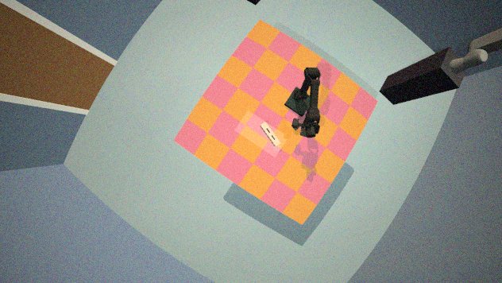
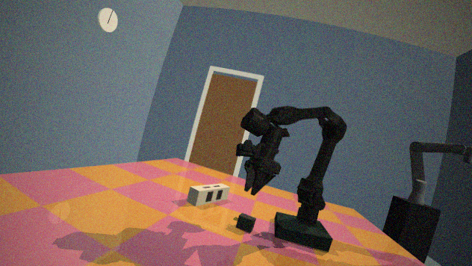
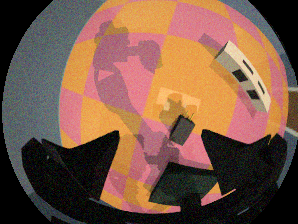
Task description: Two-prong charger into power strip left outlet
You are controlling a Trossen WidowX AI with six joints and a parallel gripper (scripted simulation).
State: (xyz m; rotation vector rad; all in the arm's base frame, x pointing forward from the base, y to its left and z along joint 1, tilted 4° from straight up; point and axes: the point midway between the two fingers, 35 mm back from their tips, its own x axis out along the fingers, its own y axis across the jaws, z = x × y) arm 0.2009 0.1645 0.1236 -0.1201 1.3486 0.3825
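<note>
My gripper tip is 10 cm above the two-prong charger and 4 cm to the left of it.
</note>
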